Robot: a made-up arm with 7 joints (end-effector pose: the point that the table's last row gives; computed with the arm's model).
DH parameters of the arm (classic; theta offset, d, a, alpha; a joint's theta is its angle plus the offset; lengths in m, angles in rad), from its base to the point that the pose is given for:
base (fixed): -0.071 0 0 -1.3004
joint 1: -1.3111 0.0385 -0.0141 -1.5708
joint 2: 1.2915 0 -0.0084 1.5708
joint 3: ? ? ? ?
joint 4: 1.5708 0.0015 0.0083 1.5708
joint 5: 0 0.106 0 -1.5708
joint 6: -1.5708 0 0.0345 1.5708
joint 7: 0 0 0 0
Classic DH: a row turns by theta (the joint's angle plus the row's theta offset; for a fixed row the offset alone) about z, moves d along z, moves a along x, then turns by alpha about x.
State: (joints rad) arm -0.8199 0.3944 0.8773 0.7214 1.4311 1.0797 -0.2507
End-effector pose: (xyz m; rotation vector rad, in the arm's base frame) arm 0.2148 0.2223 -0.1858 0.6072 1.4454 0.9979
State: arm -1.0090 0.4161 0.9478 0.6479 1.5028 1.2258 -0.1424
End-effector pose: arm 0.2419 0.2191 -0.1364 0.4814 1.3356 1.2637
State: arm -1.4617 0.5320 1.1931 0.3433 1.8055 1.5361 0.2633
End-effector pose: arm 0.2353 0.2238 -0.0095 -0.0607 1.2320 2.0732
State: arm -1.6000 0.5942 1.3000 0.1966 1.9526 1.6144 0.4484
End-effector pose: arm 0.2094 0.2270 0.0196 -0.3401 1.3615 2.3526
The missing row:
joint 3: 1.5708 -0.2207 0.0161 -1.5708
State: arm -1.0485 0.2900 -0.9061 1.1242 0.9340 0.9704 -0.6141
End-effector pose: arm 0.2943 0.0649 -0.2031 1.7987 1.2735 -0.0801
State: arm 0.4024 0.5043 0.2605 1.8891 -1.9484 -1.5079 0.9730
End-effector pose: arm -0.2155 0.2094 -0.1763 -1.3181 0.5902 -2.6754
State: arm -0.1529 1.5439 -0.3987 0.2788 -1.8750 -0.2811 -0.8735
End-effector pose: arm 0.1464 0.3032 -0.0653 -0.2651 0.0822 -0.5380
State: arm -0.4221 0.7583 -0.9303 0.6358 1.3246 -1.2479 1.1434
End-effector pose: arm 0.1036 0.1572 -0.2721 0.6659 -0.7250 -1.2528
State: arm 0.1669 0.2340 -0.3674 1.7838 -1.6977 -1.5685 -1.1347
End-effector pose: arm -0.1328 0.1611 -0.2751 0.3703 0.5806 0.1939
